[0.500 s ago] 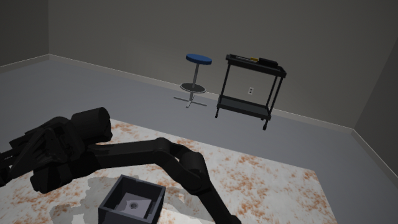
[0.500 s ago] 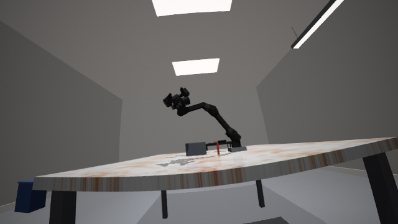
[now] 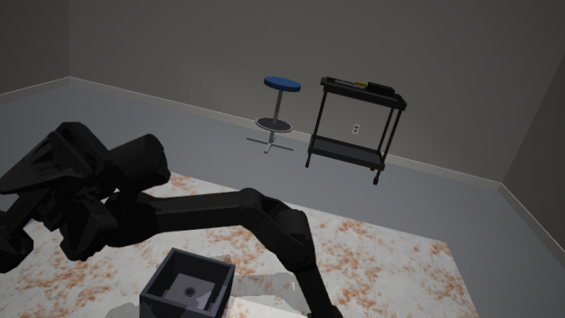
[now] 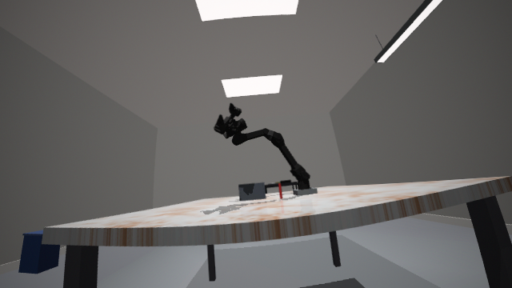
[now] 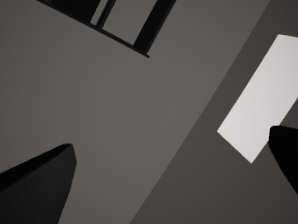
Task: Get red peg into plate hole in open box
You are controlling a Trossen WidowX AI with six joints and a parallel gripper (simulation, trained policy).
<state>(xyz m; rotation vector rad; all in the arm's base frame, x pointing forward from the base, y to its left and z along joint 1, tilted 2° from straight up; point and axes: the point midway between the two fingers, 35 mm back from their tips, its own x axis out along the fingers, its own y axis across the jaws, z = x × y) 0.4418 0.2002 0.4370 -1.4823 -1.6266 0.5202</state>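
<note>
The red peg is 42 cm below my gripper tip, 26 cm behind it and 15 cm to the right of it. Round my gripper tip: dark box 44 cm below, 35 cm to the right, 13 cm behind; then grey plate 42 cm below, 35 cm to the right, 13 cm behind.
</note>
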